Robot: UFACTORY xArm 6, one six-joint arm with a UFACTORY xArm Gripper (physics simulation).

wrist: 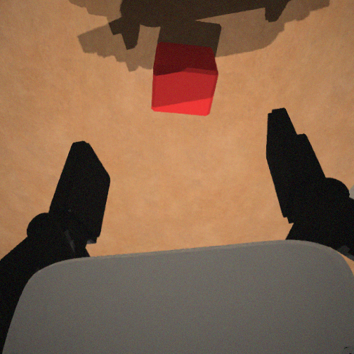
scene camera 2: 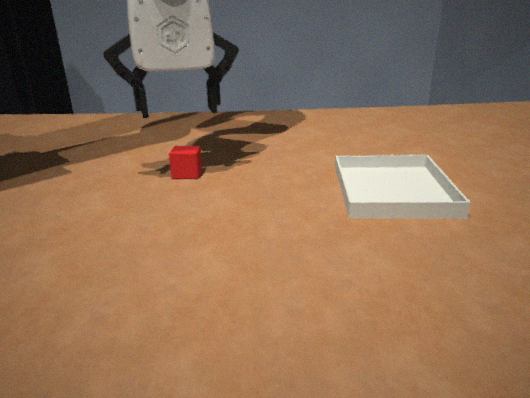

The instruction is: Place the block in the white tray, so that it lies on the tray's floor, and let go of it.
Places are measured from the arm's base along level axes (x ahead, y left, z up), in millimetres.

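Pixels of known places: gripper, fingertip midpoint: (scene camera 2: 179,113).
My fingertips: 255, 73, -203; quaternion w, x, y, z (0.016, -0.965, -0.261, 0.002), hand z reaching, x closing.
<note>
For each thing: its top centre in the pictures, then the offset to it from my fingertips, as dx, dy, dz. Level surfaces: height alone.
- red block at its top centre: (scene camera 2: 184,149) +3, +0, -50
- white tray at its top centre: (scene camera 2: 393,175) +289, +0, -70
- brown table at its surface level: dz -90
A red block (scene camera 2: 185,163) (wrist: 184,82) sits upright on the table, left of the tray in the scene view. The white tray (scene camera 2: 409,210) lies flat on the table at the right of the scene view; its floor is bare. My gripper (scene camera 2: 179,113) (wrist: 179,146) is open, with nothing between its fingers. It hangs above the table, higher than the block. In the wrist view the block shows at the top, sideways between the two fingers but beyond their tips.
The brown table (scene camera 2: 265,290) (wrist: 185,200) bears the block and the tray. Shadows of the arm and gripper fall across the table around and behind the block. A blue-grey wall (scene camera 2: 325,55) stands behind the table, with a dark area at the far left.
</note>
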